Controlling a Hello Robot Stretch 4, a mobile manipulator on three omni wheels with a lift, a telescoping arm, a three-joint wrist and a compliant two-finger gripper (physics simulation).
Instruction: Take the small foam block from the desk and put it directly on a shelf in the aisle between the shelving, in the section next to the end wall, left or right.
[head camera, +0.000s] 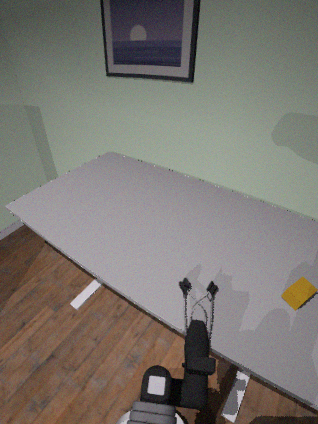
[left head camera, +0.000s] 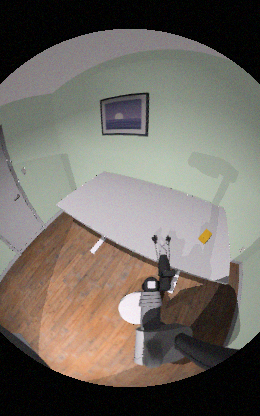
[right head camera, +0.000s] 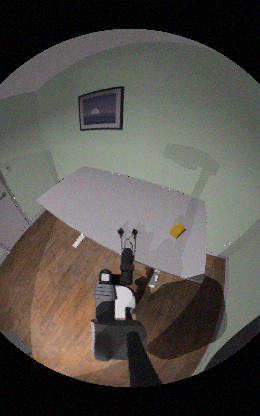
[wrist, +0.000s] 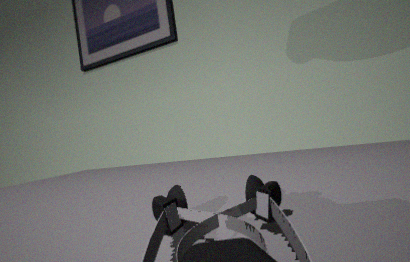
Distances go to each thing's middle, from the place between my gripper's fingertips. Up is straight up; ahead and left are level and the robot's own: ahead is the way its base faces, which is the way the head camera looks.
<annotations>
My hand is 860 mm short of the framed picture (left head camera: 127, 114), 310 mm to the right of it and 690 mm below it.
</annotations>
